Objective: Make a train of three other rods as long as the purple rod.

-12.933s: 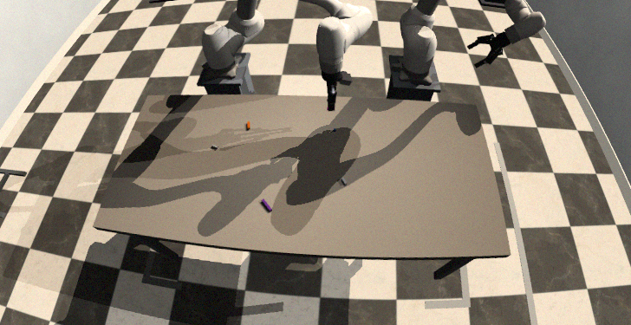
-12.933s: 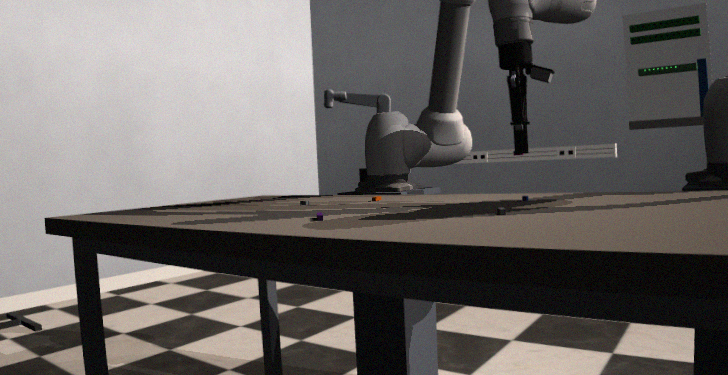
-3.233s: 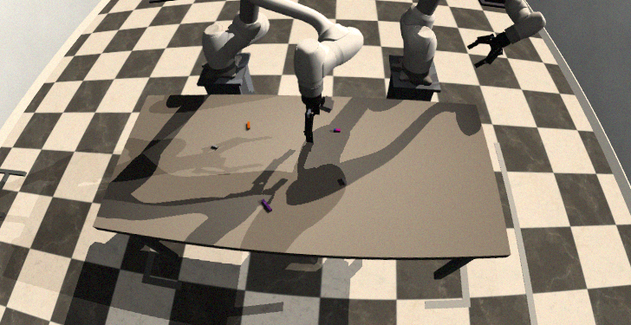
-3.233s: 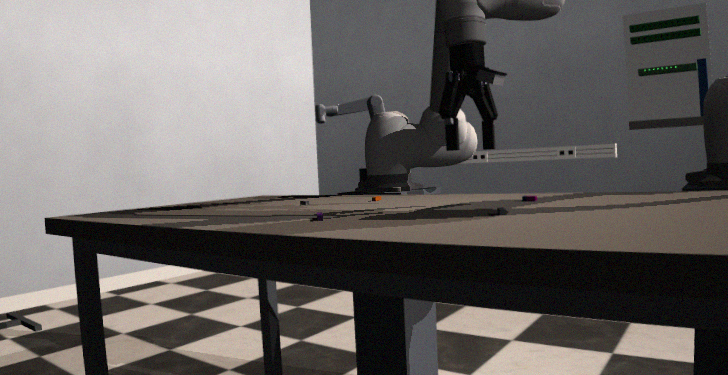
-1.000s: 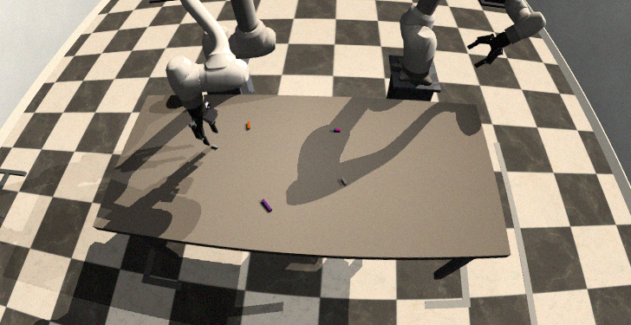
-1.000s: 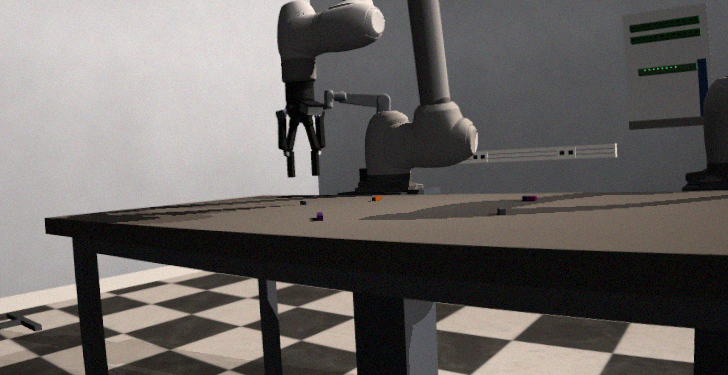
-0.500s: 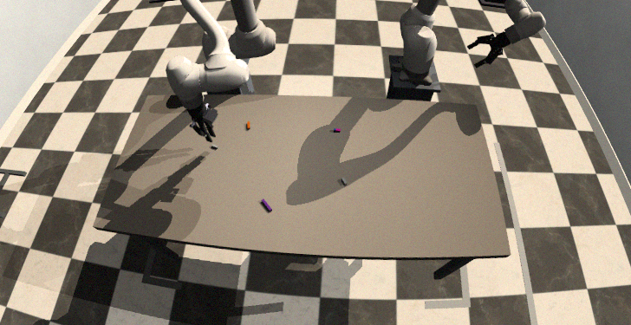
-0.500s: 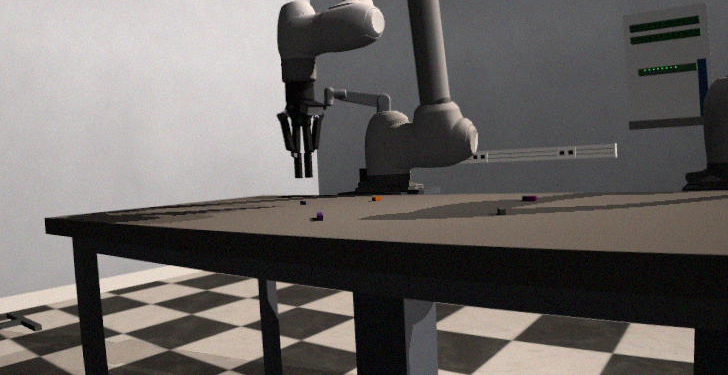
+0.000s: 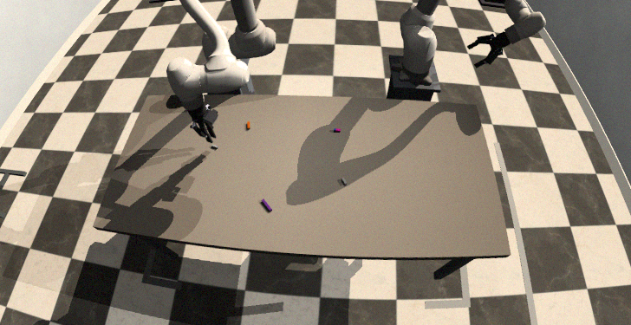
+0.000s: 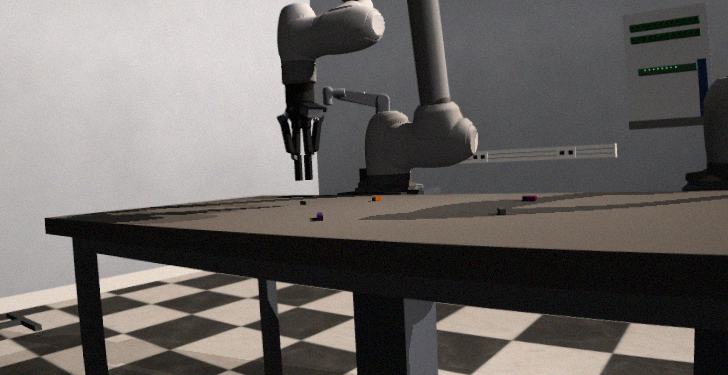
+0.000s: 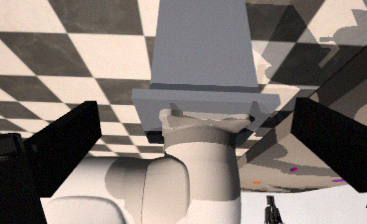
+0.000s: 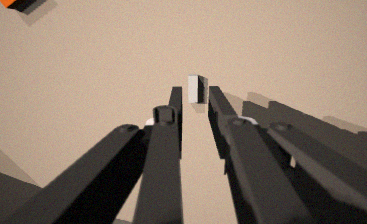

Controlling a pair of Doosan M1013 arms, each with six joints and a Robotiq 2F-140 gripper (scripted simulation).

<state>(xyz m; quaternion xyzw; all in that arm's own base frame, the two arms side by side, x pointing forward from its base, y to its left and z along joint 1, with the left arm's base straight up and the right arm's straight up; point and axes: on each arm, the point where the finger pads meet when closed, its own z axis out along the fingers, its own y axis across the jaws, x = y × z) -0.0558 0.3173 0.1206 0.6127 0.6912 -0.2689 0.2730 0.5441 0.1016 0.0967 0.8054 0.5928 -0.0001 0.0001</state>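
Observation:
Now: right hand 11 cm past the magenta rod, 56 cm to the right of it and 9 cm above it. Round my right hand: blue rod: 12 cm behind, 54 cm to the left, 9 cm below; then purple rod: 27 cm ahead, 28 cm to the left, 9 cm below; then orange rod: 13 cm behind, 14 cm to the left, 9 cm below.

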